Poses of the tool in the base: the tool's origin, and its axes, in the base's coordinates. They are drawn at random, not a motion.
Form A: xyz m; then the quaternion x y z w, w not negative.
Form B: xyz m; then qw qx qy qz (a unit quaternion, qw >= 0). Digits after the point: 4 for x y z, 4 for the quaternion.
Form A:
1: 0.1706 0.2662 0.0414 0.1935 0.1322 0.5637 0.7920
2: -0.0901 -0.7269 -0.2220 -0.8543 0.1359 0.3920 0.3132
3: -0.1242 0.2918 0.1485 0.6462 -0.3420 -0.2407 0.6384
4: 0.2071 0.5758 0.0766 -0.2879 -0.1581 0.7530 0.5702
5: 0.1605 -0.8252 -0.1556 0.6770 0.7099 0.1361 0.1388
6: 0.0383 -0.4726 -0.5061 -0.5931 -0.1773 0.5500 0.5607
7: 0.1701 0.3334 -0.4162 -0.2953 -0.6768 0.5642 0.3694
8: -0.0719 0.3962 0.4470 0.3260 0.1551 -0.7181 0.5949
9: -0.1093 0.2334 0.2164 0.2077 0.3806 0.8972 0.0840
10: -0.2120 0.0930 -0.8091 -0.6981 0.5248 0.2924 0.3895
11: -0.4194 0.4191 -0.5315 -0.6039 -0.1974 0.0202 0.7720
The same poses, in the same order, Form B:
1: 0.1706 0.2662 0.0414 0.7920 0.1935 0.1322 0.5637
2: -0.0901 -0.7269 -0.2220 0.3132 -0.8543 0.1359 0.3920
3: -0.1242 0.2918 0.1485 0.6384 0.6462 -0.3420 -0.2407
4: 0.2071 0.5758 0.0766 0.5702 -0.2879 -0.1581 0.7530
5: 0.1605 -0.8252 -0.1556 0.1388 0.6770 0.7099 0.1361
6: 0.0383 -0.4726 -0.5061 0.5607 -0.5931 -0.1773 0.5500
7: 0.1701 0.3334 -0.4162 0.3694 -0.2953 -0.6768 0.5642
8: -0.0719 0.3962 0.4470 0.5949 0.3260 0.1551 -0.7181
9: -0.1093 0.2334 0.2164 0.0840 0.2077 0.3806 0.8972
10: -0.2120 0.0930 -0.8091 0.3895 -0.6981 0.5248 0.2924
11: -0.4194 0.4191 -0.5315 0.7720 -0.6039 -0.1974 0.0202
